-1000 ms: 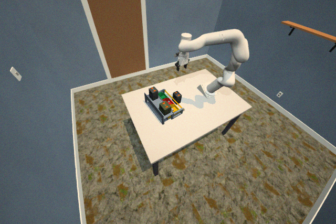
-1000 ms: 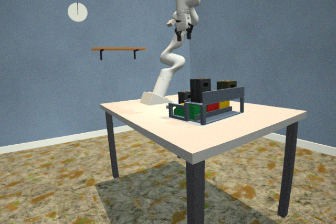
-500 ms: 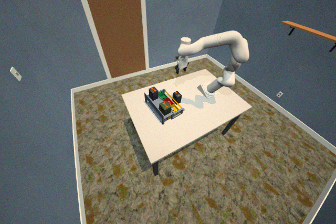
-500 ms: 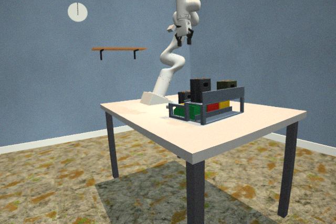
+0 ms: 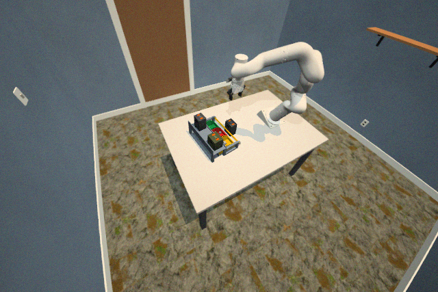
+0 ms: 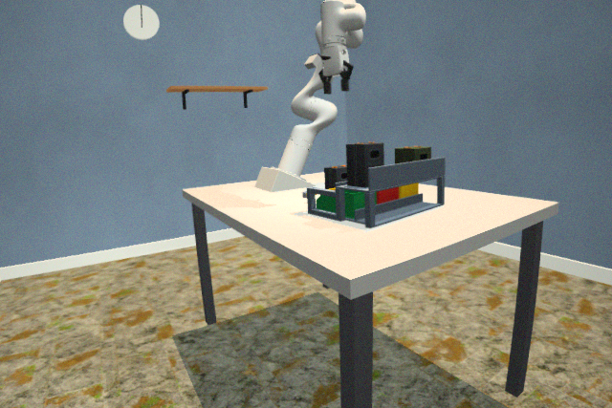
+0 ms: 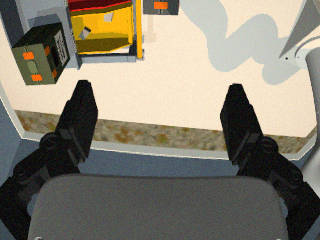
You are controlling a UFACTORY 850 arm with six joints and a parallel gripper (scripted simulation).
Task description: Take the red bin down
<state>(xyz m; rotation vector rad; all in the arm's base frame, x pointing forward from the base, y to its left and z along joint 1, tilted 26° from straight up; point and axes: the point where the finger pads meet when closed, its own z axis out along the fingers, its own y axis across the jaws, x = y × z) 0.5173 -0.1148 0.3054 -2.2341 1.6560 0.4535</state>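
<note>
My gripper is now 340 mm above the black box. The rest, counted from my hand: thin yellow rod 350 mm below, 50 mm ahead, 10 mm to the left; then yellow bin 370 mm below, 140 mm to the left, 120 mm ahead; then red bin 370 mm below, 150 mm ahead, 40 mm to the left.
</note>
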